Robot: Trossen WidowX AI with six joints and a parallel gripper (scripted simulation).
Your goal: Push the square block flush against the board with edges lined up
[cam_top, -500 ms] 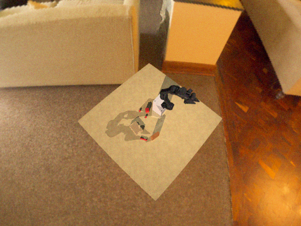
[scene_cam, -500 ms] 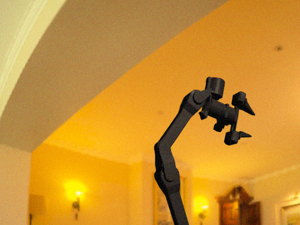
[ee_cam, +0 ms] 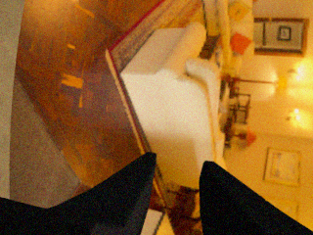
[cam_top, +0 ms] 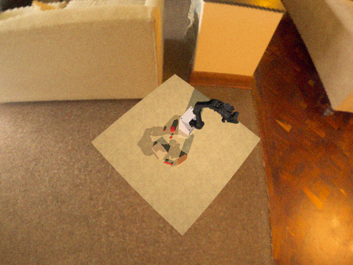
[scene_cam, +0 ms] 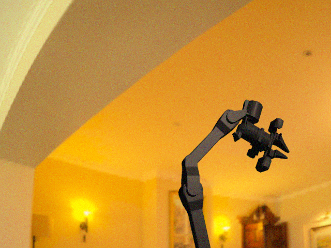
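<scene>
The brown square block lies 360 mm ahead of my gripper tip, 240 mm to the right of it and 500 mm below it. Round my gripper tip: pale tan board 420 mm ahead, 470 mm to the right, 540 mm below.
</scene>
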